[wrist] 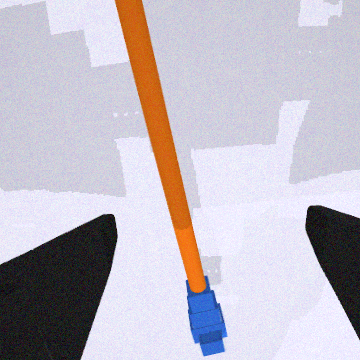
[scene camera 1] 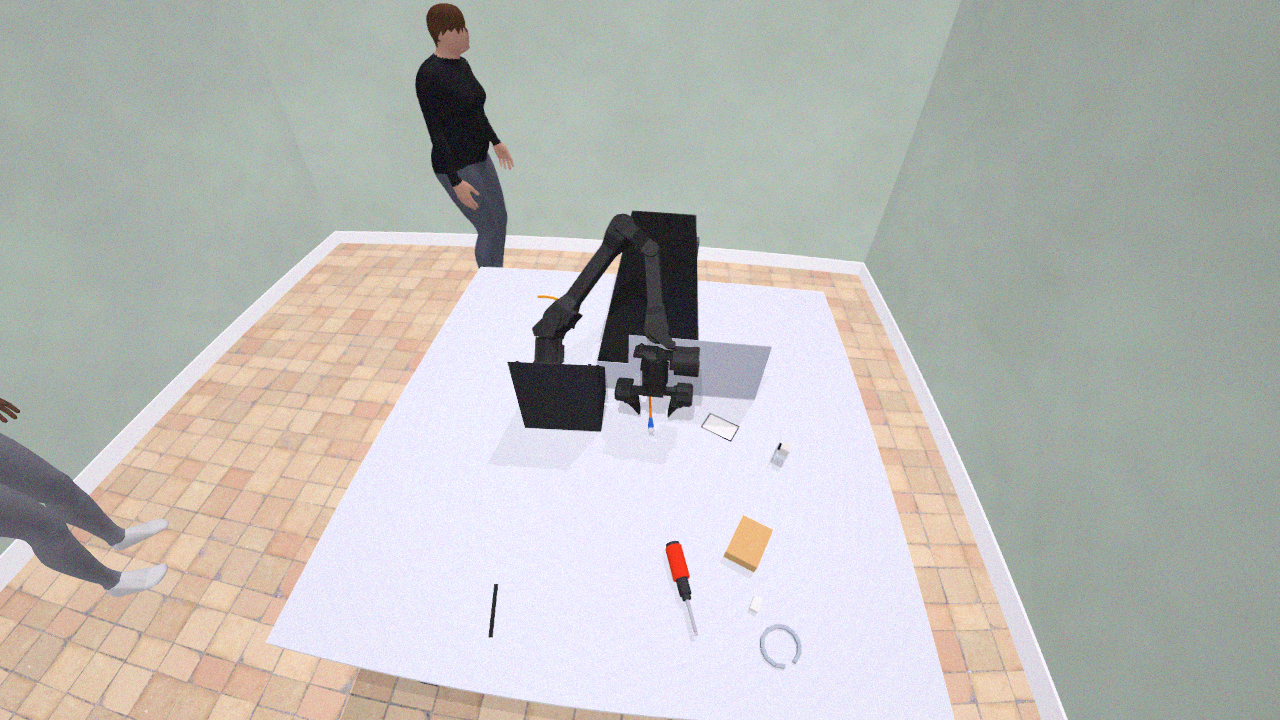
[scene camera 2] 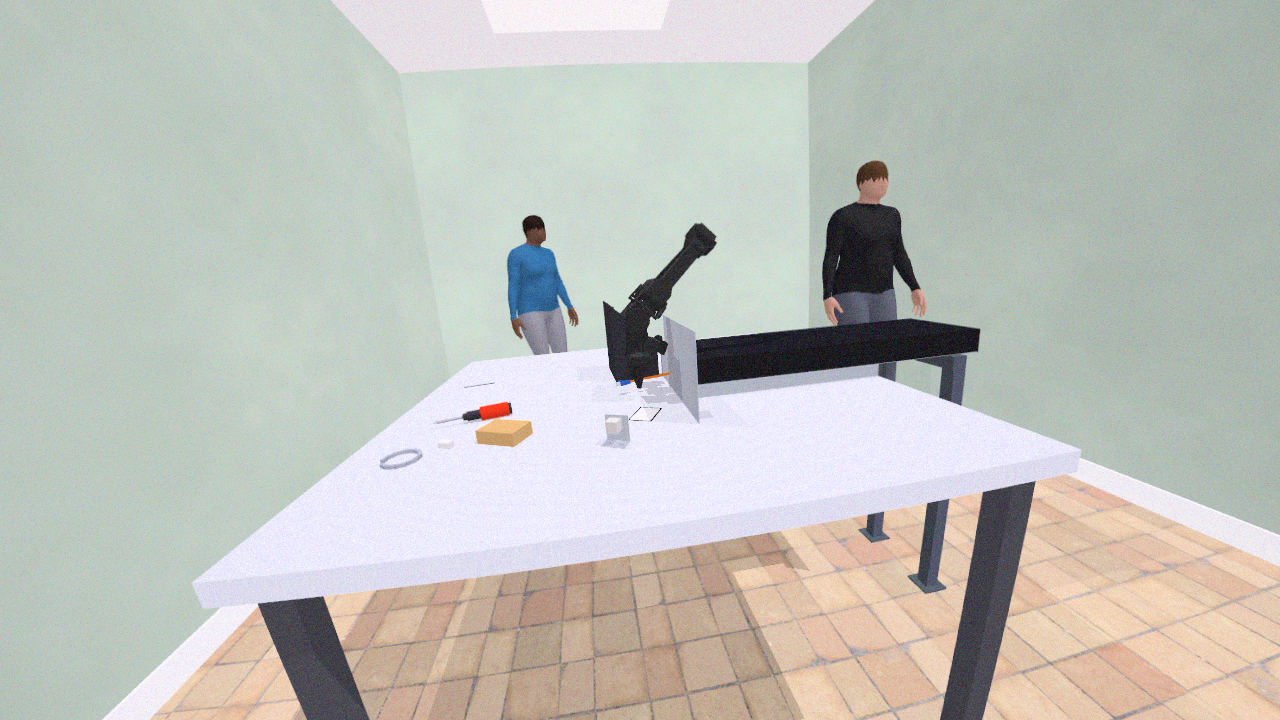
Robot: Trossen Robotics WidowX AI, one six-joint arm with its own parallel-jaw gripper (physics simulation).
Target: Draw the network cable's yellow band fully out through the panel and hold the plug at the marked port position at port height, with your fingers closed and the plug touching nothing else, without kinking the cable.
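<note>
My gripper (scene camera 1: 653,414), (scene camera 2: 638,385), (wrist: 210,221). Orange-tan block (scene camera 1: 746,548), (scene camera 2: 501,432); in the wrist view the block is out of frame. Blue plug (wrist: 206,322). Grey panel (scene camera 1: 728,370).
</note>
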